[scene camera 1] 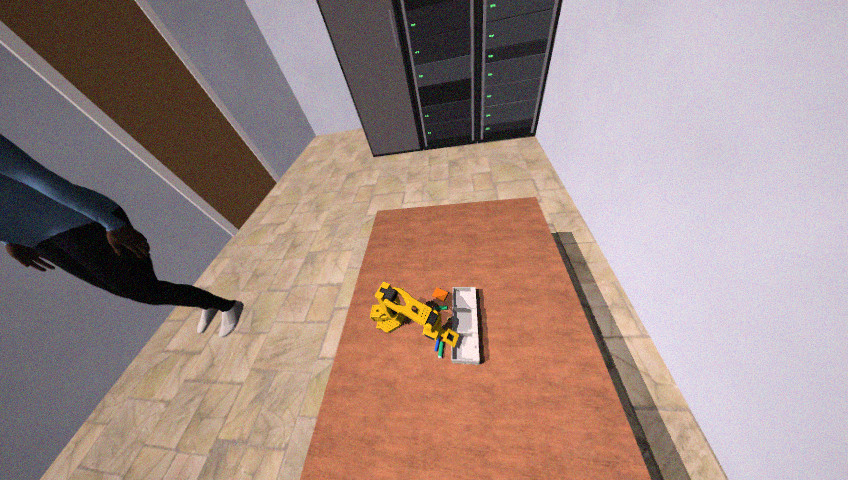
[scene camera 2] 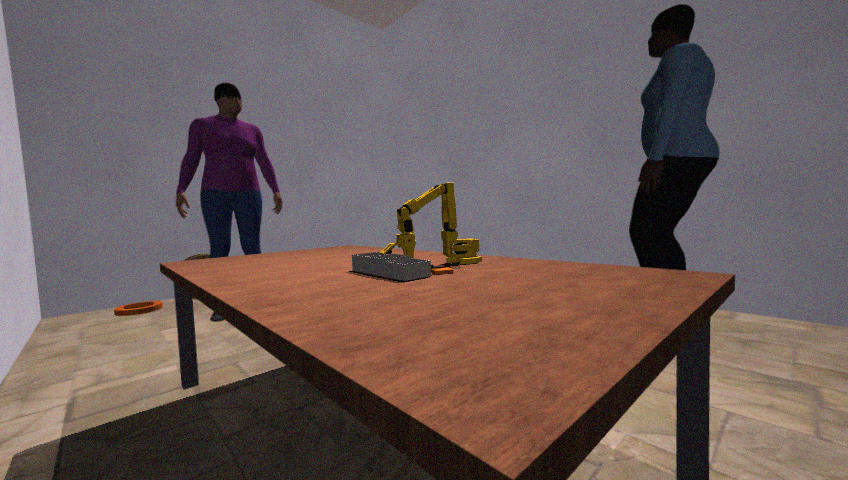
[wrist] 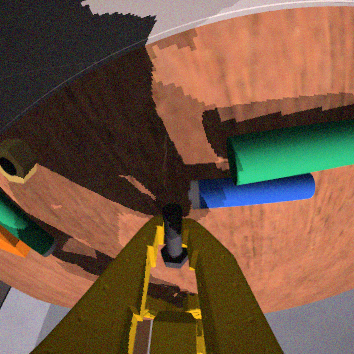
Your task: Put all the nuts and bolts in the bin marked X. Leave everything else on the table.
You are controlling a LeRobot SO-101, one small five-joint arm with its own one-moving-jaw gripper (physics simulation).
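Places are measured from the arm's base along level axes (x right, y ahead, z up), in centimetres.
Where they show: hand, tool point: (scene camera 1: pixel 435 332) (wrist: pixel 163 226); arm's base, link origin: (scene camera 1: pixel 395 317) (scene camera 2: pixel 459 262) (wrist: pixel 175 299).
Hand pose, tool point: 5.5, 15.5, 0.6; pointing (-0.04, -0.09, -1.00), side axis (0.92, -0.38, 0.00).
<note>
Things, the pixels of their top centre, and the offset from my tool point, as dx, dy, dz. Level surfaces: height alone.
- dark bolt, top centre: (wrist: pixel 172 252) +0.0, -1.0, +0.8
- brassy hex nut, top centre: (wrist: pixel 7 166) -4.7, +5.1, +0.2
- pale bin tray, top centre: (scene camera 2: pixel 388 256) (scene camera 1: pixel 464 319) -3.1, +10.4, +4.0
- blue cylinder, top centre: (wrist: pixel 254 200) +3.7, +0.9, +0.4
- larger green cylinder, top centre: (wrist: pixel 324 160) (scene camera 1: pixel 440 349) +5.7, +2.1, +0.8
- smaller green cylinder, top centre: (wrist: pixel 15 235) -9.0, +1.7, +0.8
- orange block, top centre: (scene camera 2: pixel 441 269) (scene camera 1: pixel 440 293) -14.6, +1.6, +0.4
- table, surface height: dz -0.6
A dark bolt (wrist: pixel 173 235) stands between the two jaws of my gripper (wrist: pixel 173 222) in the wrist view, its head toward me. The jaws press on its two sides, low over the table. A brassy hex nut (wrist: pixel 24 157) lies at the left of the wrist view, apart from the jaws. The pale bin tray (scene camera 1: pixel 477 325) (scene camera 2: pixel 389 267) has three compartments and stands just beyond the gripper. Its X mark cannot be made out. The jaw tips are hidden behind the tray in scene camera 2.
A blue cylinder (wrist: pixel 255 191) lies right of the bolt, beside a larger green cylinder (wrist: pixel 295 152) (scene camera 1: pixel 440 349). A smaller green cylinder (wrist: pixel 27 230) and an orange block (wrist: pixel 12 245) (scene camera 1: pixel 439 293) (scene camera 2: pixel 442 270) lie at the other side. The table (scene camera 1: pixel 458 249) (scene camera 2: pixel 476 339) bears them.
</note>
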